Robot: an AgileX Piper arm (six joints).
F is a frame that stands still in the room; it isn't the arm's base.
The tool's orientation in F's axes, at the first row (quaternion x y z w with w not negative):
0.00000, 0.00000, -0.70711, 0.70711
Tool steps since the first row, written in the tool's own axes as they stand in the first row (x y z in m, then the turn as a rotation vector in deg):
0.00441, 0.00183, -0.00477, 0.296, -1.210, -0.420
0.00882, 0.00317, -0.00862, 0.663, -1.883, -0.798
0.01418, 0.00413, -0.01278, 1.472, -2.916, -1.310
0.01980, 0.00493, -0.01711, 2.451, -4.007, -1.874
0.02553, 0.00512, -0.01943, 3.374, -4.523, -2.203
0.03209, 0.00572, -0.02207, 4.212, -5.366, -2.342
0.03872, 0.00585, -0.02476, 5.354, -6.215, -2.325
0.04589, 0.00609, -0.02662, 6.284, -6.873, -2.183
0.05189, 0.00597, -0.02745, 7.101, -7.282, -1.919
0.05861, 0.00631, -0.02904, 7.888, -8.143, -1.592
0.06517, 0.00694, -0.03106, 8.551, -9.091, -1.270
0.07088, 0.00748, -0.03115, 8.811, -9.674, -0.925
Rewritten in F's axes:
0.00183, -0.00441, -0.00477, -1.210, -0.296, -0.420
0.00317, -0.00882, -0.00862, -1.883, -0.663, -0.798
0.00413, -0.01418, -0.01278, -2.916, -1.472, -1.310
0.00493, -0.01980, -0.01711, -4.007, -2.451, -1.874
0.00512, -0.02553, -0.01943, -4.523, -3.374, -2.203
0.00572, -0.03209, -0.02207, -5.366, -4.212, -2.342
0.00585, -0.03872, -0.02476, -6.215, -5.354, -2.325
0.00609, -0.04589, -0.02662, -6.873, -6.284, -2.183
0.00597, -0.05189, -0.02745, -7.282, -7.101, -1.919
0.00631, -0.05861, -0.02904, -8.143, -7.888, -1.592
0.00694, -0.06517, -0.03106, -9.091, -8.551, -1.270
0.00748, -0.07088, -0.03115, -9.674, -8.811, -0.925

